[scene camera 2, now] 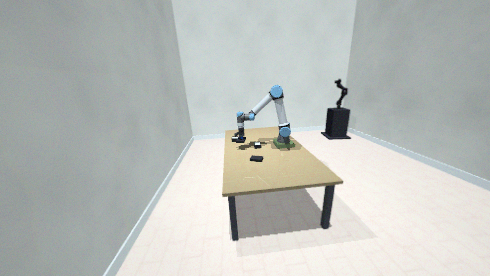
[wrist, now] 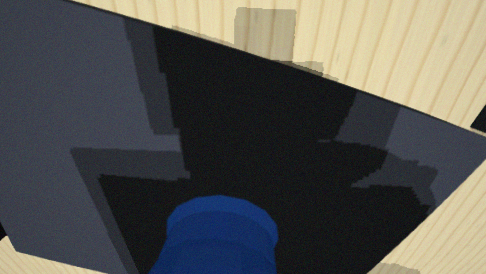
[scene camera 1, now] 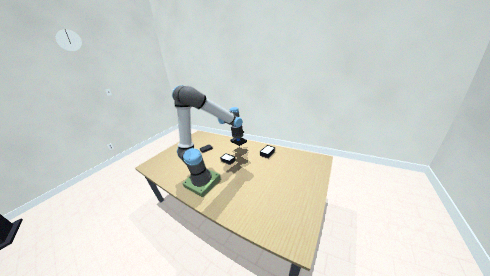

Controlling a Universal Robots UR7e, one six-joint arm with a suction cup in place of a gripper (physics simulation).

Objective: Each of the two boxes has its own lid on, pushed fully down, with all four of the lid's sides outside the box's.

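Places are measured from the arm's base along level axes (x right, y ahead, z up), in metres.
Pixels of known places: hand, tool point: [scene camera 2: 241, 139] [wrist: 226, 206] [scene camera 1: 238, 141]; arm's base, link origin: [scene camera 2: 283, 141] [scene camera 1: 201, 178].
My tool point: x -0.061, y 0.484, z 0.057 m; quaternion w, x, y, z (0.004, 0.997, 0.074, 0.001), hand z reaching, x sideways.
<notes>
Ahead of a thing's pixels: the offset from my tool point to its top centre. Level surfaces: height alone.
My suction cup [scene camera 1: 238, 140] [wrist: 222, 217] is on the flat top of the larger black lid @[dz +0.013, dx -0.009, dy +0.008 m] [scene camera 1: 243, 142] [scene camera 2: 239, 140] [wrist: 310, 115] and holds it above the table, roughly level. A larger black box with a white inside [scene camera 1: 267, 150] stands open to the right of the lid in scene camera 1; in scene camera 2 this box @[dz -0.054, dx +0.253, dy +0.091 m] [scene camera 2: 234, 138] is partly hidden behind the lid. A smaller black box with a white inside [scene camera 1: 228, 158] [scene camera 2: 257, 145] stands open nearer the arm's base. The smaller black lid @[dz -0.078, dx -0.320, dy -0.164 m] [scene camera 1: 206, 148] [scene camera 2: 256, 158] lies on the table, apart from both boxes.
The wooden table @[dz -0.102 m] [scene camera 1: 280, 200] [scene camera 2: 280, 175] bears the arm's green base plate [scene camera 1: 188, 185]. Dark corners of objects show at the left and right edges of the wrist view. A black pedestal [scene camera 2: 337, 123] with a small black arm stands on the floor beyond the table.
</notes>
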